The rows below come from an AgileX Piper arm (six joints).
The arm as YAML. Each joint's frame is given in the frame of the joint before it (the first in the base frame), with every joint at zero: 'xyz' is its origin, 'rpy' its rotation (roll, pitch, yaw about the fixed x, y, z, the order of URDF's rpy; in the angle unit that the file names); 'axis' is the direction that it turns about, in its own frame. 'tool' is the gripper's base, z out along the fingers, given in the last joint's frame.
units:
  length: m
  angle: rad
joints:
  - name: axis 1
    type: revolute
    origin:
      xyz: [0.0, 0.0, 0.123]
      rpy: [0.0, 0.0, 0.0]
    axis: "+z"
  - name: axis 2
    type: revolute
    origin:
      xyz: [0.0, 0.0, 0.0]
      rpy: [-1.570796, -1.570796, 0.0]
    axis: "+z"
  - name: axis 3
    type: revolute
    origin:
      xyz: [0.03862, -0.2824, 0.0]
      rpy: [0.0, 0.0, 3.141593]
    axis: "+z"
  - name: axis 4
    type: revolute
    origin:
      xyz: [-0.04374, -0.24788, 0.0]
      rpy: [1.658, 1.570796, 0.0]
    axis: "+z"
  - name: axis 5
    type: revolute
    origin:
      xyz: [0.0, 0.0, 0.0]
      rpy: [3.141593, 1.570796, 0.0]
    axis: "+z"
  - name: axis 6
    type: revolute
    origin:
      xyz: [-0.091, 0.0, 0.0]
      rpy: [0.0, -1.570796, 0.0]
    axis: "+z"
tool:
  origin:
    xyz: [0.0, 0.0, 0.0]
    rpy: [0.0, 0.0, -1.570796]
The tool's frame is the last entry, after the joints.
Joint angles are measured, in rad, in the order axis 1, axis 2, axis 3, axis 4, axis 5, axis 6. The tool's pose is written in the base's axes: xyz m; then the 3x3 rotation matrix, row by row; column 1 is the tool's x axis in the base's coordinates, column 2 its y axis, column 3 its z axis. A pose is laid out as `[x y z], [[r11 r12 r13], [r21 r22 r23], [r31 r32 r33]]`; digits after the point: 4 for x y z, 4 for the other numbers.
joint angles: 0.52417, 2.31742, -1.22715, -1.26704, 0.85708, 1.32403
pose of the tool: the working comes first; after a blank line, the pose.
Where each joint sits with the arm in this pose, in the base's axes (m; each line is computed from the numbers above, not from the rounded line before):
axis 1: 0.0000 0.0000 0.1230
axis 2: 0.0000 0.0000 0.1230
axis 3: 0.1906 0.1102 0.3040
axis 4: 0.3234 0.1869 0.1045
axis 5: 0.3234 0.1869 0.1045
axis 6: 0.3689 0.1375 0.0432
the tool: 0.3689 0.1375 0.0432

[0.3689 0.1375 0.0432], [[-0.8651 -0.0300 0.5007], [-0.3413 0.7667 -0.5437], [-0.3676 -0.6413 -0.6735]]
